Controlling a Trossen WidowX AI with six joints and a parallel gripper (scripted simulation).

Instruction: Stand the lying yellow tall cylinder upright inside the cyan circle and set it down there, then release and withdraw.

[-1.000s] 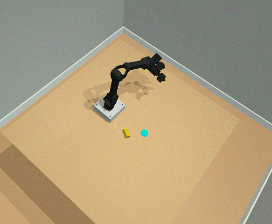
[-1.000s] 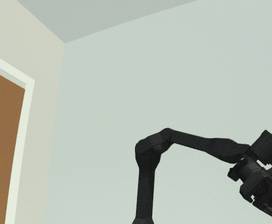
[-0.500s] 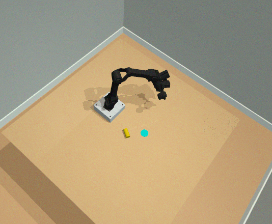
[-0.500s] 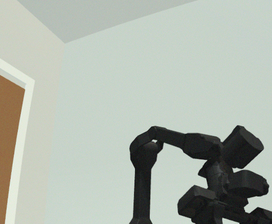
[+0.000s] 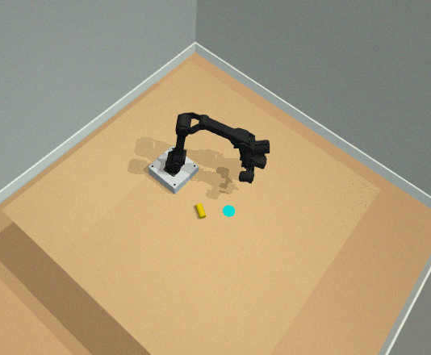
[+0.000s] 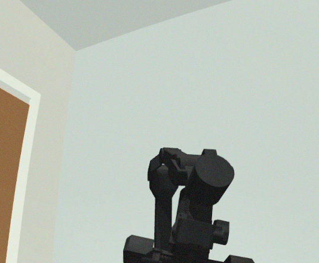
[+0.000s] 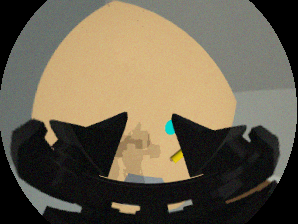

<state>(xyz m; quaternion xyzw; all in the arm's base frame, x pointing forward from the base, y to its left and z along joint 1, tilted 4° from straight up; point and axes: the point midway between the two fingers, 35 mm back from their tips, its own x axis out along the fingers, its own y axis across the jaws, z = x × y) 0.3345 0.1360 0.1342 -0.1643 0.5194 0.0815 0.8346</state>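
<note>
Right now the yellow tall cylinder is 13 cm behind my gripper tip, 23 cm to the right of it and 12 cm below it. Also, from my gripper tip: cyan circle 2 cm behind, 14 cm to the right, 14 cm below.
</note>
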